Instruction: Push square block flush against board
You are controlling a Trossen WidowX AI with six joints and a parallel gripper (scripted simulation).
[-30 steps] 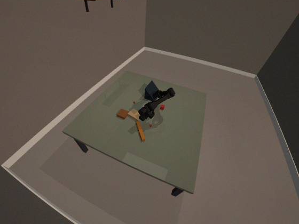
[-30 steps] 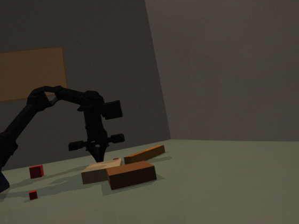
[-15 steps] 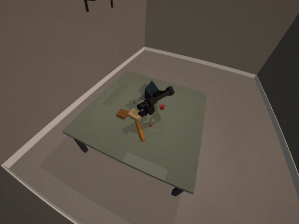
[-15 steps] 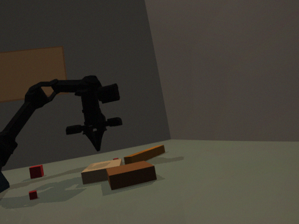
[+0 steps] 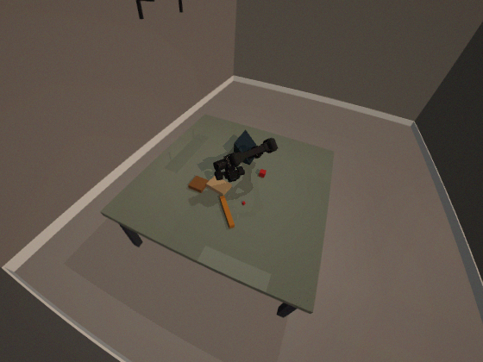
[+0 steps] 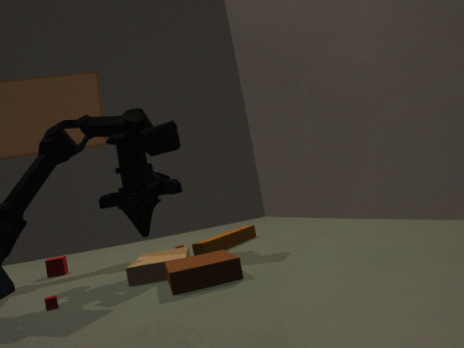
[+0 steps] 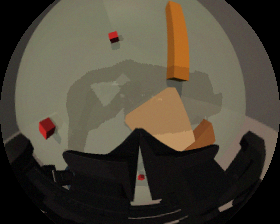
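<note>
My gripper tip is now 6 cm to the left of the tan block, 5 cm above it and 2 cm short of it. Also, from my gripper tip: brown square block: 19 cm to the right, 8 cm ahead, 5 cm below; then red cube: 23 cm behind, 15 cm to the left, 5 cm below; then orange board: 18 cm ahead, 8 cm to the left, 5 cm below.
</note>
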